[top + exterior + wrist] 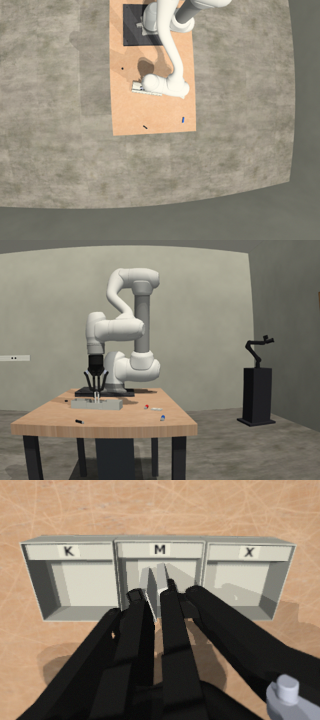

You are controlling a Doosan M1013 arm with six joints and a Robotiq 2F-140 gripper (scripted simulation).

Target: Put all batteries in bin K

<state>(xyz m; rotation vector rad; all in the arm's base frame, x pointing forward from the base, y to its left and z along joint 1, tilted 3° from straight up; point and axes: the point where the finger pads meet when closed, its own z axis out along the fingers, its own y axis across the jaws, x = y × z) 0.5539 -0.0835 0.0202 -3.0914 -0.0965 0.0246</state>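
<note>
My hand is 3 cm above the grey bin row. The rest, counted from my hand: red battery 4 cm ahead, 24 cm to the left, 4 cm below; small white flat piece 9 cm ahead, 29 cm to the left, 4 cm below; small black round thing 20 cm behind, 20 cm to the right, 5 cm below.
</note>
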